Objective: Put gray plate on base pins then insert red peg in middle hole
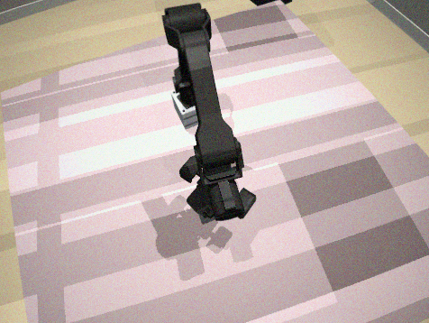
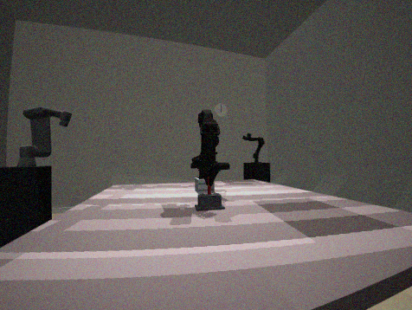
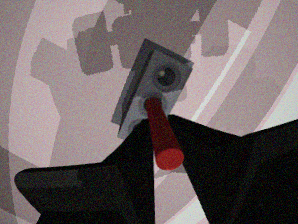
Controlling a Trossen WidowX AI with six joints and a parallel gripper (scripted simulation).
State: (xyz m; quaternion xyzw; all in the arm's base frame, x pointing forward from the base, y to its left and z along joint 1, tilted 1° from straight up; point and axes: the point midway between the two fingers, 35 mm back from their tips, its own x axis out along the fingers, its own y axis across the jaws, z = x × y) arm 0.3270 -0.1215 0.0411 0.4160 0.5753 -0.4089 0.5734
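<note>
My gripper tip is now right at the red peg. Also, from my gripper tip: gray plate: 5 cm below; then base: 9 cm below.
</note>
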